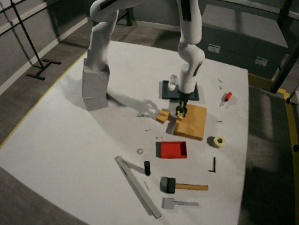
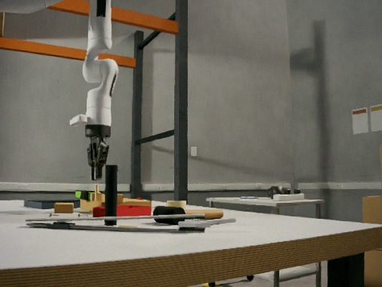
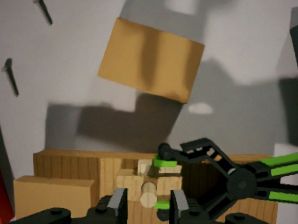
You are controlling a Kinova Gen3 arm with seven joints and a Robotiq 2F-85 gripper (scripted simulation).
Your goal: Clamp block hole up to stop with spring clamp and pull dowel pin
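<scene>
Now: hand 5 cm above the dowel pin. From my hand the other things lie so: pale wooden block 7 cm below; wooden bench board 9 cm below, 6 cm ahead; tan wooden block 10 cm below, 9 cm behind, 1 cm to the left.
</scene>
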